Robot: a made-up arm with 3 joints. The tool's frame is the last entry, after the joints. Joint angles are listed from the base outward. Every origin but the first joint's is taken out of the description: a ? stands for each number. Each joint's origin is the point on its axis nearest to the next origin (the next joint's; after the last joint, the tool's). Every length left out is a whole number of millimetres.
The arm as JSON. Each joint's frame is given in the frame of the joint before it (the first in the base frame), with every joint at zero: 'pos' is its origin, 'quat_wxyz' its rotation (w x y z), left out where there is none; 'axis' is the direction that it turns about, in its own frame. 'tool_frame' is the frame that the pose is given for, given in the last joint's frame.
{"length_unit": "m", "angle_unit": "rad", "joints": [
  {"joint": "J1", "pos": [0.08, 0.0, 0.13], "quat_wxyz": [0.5, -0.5, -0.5, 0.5], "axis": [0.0, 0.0, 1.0]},
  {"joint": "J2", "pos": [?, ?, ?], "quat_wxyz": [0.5, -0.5, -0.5, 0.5], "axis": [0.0, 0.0, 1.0]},
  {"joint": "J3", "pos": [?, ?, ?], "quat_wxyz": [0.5, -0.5, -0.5, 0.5], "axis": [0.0, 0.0, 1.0]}
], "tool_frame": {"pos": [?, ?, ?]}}
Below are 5 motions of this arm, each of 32 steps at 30 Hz.
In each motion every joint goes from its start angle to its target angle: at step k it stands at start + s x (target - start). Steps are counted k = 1, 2, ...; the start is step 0. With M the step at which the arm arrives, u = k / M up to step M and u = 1 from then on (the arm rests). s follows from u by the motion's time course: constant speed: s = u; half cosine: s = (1 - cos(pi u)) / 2; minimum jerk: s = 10 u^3 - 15 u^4 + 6 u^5.
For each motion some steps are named. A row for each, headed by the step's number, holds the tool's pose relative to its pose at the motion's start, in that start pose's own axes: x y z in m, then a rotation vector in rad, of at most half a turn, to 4 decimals.
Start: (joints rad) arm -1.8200 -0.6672 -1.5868
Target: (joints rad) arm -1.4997 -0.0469 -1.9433
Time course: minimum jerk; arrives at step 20
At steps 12, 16, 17, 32:
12: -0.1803 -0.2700 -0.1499 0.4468 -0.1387 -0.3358
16: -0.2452 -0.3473 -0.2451 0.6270 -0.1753 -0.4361
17: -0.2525 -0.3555 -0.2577 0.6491 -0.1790 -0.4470
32: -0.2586 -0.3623 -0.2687 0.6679 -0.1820 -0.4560

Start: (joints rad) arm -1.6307 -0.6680 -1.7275
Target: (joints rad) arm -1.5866 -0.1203 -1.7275
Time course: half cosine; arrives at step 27
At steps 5, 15, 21, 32:
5: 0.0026 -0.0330 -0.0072 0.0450 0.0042 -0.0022
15: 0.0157 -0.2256 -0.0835 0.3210 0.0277 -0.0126
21: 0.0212 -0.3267 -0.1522 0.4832 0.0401 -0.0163
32: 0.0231 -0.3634 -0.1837 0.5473 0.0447 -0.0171

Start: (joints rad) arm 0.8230 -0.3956 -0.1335
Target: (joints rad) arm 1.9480 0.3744 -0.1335
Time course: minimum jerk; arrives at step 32
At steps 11, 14, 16, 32:
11: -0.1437 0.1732 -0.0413 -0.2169 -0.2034 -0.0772
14: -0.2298 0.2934 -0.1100 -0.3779 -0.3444 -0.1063
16: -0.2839 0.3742 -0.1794 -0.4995 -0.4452 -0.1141
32: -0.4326 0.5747 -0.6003 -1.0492 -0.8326 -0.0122

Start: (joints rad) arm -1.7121 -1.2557 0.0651
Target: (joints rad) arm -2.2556 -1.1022 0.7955
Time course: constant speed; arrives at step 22
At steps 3, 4, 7, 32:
3: -0.0068 -0.0215 -0.0018 0.0212 -0.0235 0.1698
4: -0.0088 -0.0286 -0.0026 0.0281 -0.0319 0.2263
7: -0.0139 -0.0503 -0.0050 0.0481 -0.0586 0.3954
32: -0.0247 -0.1600 -0.0244 0.1333 -0.2350 1.2289

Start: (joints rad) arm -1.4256 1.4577 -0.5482
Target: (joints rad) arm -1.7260 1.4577 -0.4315
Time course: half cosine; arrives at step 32
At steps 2, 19, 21, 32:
2: 0.0001 0.0000 0.0000 0.0003 0.0002 -0.0017
19: 0.0047 -0.0021 -0.0003 0.0191 0.0107 -0.1173
21: 0.0053 -0.0025 -0.0003 0.0218 0.0121 -0.1337
32: 0.0071 -0.0038 -0.0005 0.0298 0.0159 -0.1818

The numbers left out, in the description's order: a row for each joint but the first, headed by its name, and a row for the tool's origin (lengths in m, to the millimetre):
J2: 0.06 -0.02 0.0
J3: -0.74 -0.06 0.0
tool: 0.0 -0.08 0.0

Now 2 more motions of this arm.
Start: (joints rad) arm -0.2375 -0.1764 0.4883
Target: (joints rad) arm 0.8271 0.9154 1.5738
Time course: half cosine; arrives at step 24
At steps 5, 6, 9, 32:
5: -0.0248 0.1129 -0.0102 -0.1519 -0.0398 0.0988
6: -0.0345 0.1598 -0.0198 -0.2170 -0.0510 0.1433
9: -0.0698 0.3293 -0.0834 -0.4674 -0.0636 0.3262
32: -0.2865 0.6795 -0.6800 -1.4930 0.4193 1.2794

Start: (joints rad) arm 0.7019 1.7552 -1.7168
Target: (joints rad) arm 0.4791 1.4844 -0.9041
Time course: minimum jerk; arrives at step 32
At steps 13, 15, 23, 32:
13: -0.0027 0.0705 0.0087 -0.0888 -0.0113 0.1942
15: -0.0015 0.0960 0.0103 -0.1201 -0.0083 0.2607
23: 0.0122 0.1940 0.0087 -0.2323 0.0346 0.5046
32: 0.0200 0.2273 0.0053 -0.2667 0.0596 0.5845

